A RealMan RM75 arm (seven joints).
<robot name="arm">
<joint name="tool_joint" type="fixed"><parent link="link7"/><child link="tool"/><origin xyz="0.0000 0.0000 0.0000"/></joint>
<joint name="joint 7" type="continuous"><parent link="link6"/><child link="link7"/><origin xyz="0.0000 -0.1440 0.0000" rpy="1.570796 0.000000 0.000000"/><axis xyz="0 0 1"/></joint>
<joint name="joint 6" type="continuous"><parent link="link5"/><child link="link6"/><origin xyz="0.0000 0.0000 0.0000" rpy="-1.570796 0.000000 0.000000"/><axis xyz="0 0 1"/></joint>
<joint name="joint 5" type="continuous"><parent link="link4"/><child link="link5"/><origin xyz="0.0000 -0.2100 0.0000" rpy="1.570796 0.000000 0.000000"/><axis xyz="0 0 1"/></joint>
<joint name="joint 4" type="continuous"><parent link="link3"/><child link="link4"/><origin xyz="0.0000 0.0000 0.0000" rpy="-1.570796 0.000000 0.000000"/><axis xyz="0 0 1"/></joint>
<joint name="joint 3" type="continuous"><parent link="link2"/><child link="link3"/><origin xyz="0.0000 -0.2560 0.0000" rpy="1.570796 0.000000 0.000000"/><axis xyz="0 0 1"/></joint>
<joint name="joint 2" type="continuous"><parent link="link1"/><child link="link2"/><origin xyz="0.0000 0.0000 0.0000" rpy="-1.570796 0.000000 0.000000"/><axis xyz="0 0 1"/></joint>
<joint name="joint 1" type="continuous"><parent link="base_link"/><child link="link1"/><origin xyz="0.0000 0.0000 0.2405"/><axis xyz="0 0 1"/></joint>
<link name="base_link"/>
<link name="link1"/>
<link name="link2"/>
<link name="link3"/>
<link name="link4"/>
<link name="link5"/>
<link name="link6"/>
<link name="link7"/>
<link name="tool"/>
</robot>
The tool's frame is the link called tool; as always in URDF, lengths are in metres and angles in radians. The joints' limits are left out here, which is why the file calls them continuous.
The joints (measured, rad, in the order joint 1, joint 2, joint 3, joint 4, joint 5, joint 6, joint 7), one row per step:
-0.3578, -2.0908, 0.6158, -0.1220, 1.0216, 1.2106, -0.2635
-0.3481, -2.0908, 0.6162, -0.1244, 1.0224, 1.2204, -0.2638
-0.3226, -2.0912, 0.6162, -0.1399, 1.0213, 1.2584, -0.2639
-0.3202, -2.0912, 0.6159, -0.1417, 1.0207, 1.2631, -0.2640
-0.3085, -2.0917, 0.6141, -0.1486, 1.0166, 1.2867, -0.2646
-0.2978, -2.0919, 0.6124, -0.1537, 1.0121, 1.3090, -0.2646
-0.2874, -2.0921, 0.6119, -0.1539, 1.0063, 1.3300, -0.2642
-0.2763, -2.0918, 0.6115, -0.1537, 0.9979, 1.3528, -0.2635
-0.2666, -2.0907, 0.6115, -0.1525, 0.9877, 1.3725, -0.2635
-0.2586, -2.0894, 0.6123, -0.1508, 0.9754, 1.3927, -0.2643
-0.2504, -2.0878, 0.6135, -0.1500, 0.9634, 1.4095, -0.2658
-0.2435, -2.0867, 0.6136, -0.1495, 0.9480, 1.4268, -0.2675
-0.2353, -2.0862, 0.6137, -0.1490, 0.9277, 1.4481, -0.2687
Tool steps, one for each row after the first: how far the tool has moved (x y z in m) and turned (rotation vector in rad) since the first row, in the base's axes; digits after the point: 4 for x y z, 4 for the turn. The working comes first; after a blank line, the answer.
Tool pose at each row, in the base's axes (x y z in m, rotation vector in rad; the steps are taken from these numbers as rounded here):
-0.3684, 0.2614, -0.0502, -1.7603, -0.7363, -0.5888
-0.3696, 0.2576, -0.0501, -1.7558, -0.7400, -0.5918
-0.3711, 0.2462, -0.0505, -1.7386, -0.7519, -0.6121
-0.3711, 0.2451, -0.0504, -1.7360, -0.7528, -0.6151
-0.3712, 0.2402, -0.0495, -1.7208, -0.7555, -0.6306
-0.3713, 0.2360, -0.0482, -1.7058, -0.7554, -0.6444
-0.3717, 0.2326, -0.0459, -1.6906, -0.7498, -0.6557
-0.3724, 0.2290, -0.0429, -1.6721, -0.7427, -0.6668
-0.3734, 0.2262, -0.0394, -1.6532, -0.7355, -0.6754
-0.3742, 0.2240, -0.0356, -1.6334, -0.7265, -0.6853
-0.3754, 0.2215, -0.0321, -1.6149, -0.7212, -0.6921
-0.3765, 0.2194, -0.0284, -1.5922, -0.7157, -0.7002
-0.3776, 0.2169, -0.0240, -1.5634, -0.7086, -0.7096

-0.0012, -0.0038, 0.0001, 0.0029, -0.0042, 0.0024
-0.0027, -0.0152, -0.0003, 0.0157, -0.0250, 0.0058
-0.0027, -0.0163, -0.0002, 0.0180, -0.0276, 0.0058
-0.0028, -0.0212, 0.0007, 0.0319, -0.0403, 0.0056
-0.0029, -0.0254, 0.0020, 0.0466, -0.0504, 0.0045
-0.0033, -0.0288, 0.0043, 0.0633, -0.0559, 0.0016
-0.0040, -0.0324, 0.0073, 0.0834, -0.0608, -0.0007
-0.0050, -0.0352, 0.0108, 0.1036, -0.0639, -0.0018
-0.0058, -0.0374, 0.0146, 0.1254, -0.0672, -0.0042
-0.0070, -0.0399, 0.0181, 0.1443, -0.0702, -0.0035
-0.0081, -0.0420, 0.0218, 0.1671, -0.0744, -0.0019
-0.0092, -0.0445, 0.0262, 0.1960, -0.0791, 0.0004

